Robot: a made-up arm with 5 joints.
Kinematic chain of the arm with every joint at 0, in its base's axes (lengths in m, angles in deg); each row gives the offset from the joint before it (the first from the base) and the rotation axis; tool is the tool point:
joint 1: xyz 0 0 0.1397 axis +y
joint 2: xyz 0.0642 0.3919 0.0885 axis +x
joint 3: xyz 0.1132 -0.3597 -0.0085 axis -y
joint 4: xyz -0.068 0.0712 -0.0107 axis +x
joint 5: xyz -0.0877 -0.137 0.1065 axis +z
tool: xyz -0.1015 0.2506 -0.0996
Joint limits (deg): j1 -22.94..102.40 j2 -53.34..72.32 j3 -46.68..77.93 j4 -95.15..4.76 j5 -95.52..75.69
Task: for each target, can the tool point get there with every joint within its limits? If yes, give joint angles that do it. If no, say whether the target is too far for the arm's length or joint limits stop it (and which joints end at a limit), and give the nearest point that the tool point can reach.
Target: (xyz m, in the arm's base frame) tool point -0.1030 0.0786 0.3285
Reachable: yes | joints 86.06 1.80 24.05 -17.27 45.51
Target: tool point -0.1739 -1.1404 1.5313
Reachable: no: too far | nearest point -0.0567 -0.0371 0.5933 | short by 1.453 m
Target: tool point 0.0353 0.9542 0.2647
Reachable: no: joint limits stop it (at a limit: joint 1, joint 2, joint 3, joint 4, joint 5) | nearest point -0.2617 0.6817 0.2679 | short by 0.403 m
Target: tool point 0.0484 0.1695 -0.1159
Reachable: yes | joints 57.00 29.40 -32.37 -30.13 -81.77
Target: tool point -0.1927 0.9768 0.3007
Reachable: no: joint limits stop it (at a limit: joint 1, joint 2, joint 3, joint 4) | nearest point -0.2678 0.6860 0.2537 | short by 0.304 m
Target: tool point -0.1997 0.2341 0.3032
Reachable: yes | joints 78.69 38.81 11.61 -74.11 36.82
